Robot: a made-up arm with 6 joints.
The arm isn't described. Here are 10 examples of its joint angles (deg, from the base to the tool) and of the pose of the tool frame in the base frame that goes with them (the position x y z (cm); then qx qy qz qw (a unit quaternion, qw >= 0)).
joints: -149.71 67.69 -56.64 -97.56 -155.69 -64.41
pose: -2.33 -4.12 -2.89 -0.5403 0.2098 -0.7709 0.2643
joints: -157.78 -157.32 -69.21 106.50 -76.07 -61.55
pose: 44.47 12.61 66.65 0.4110 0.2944 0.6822 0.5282
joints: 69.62 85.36 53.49 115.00 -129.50 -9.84
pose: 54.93 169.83 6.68 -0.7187 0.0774 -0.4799 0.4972
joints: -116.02 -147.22 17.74 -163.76 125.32 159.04
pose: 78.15 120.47 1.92 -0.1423 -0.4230 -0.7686 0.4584
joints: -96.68 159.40 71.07 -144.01 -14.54 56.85
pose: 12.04 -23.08 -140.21 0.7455 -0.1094 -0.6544 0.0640
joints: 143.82 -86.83 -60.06 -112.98 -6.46 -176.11
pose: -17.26 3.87 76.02 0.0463 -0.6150 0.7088 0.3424
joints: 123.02 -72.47 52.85 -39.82 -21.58 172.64
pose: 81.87 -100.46 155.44 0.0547 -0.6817 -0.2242 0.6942
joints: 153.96 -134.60 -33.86 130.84 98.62 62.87
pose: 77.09 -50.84 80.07 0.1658 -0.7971 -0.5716 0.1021
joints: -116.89 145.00 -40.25 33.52 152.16 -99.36
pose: 11.60 56.24 -28.34 0.6490 -0.6374 -0.4120 0.0520
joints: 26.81 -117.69 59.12 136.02 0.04 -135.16
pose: -163.34 -67.95 -5.22 0.2313 -0.9724 -0.0008 0.0291
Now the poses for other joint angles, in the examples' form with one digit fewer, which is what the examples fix.
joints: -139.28 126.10 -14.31 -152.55 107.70 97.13
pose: 23.6 -0.9 -67.6 -0.423 -0.723 -0.073 0.542
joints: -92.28 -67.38 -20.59 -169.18 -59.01 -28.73
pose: 17.9 3.2 144.4 0.568 -0.293 0.573 0.513
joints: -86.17 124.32 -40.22 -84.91 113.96 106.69
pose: -3.9 34.9 -16.5 0.244 -0.970 -0.001 0.016
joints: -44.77 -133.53 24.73 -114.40 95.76 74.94
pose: -100.7 110.4 36.3 0.479 -0.855 0.009 0.197
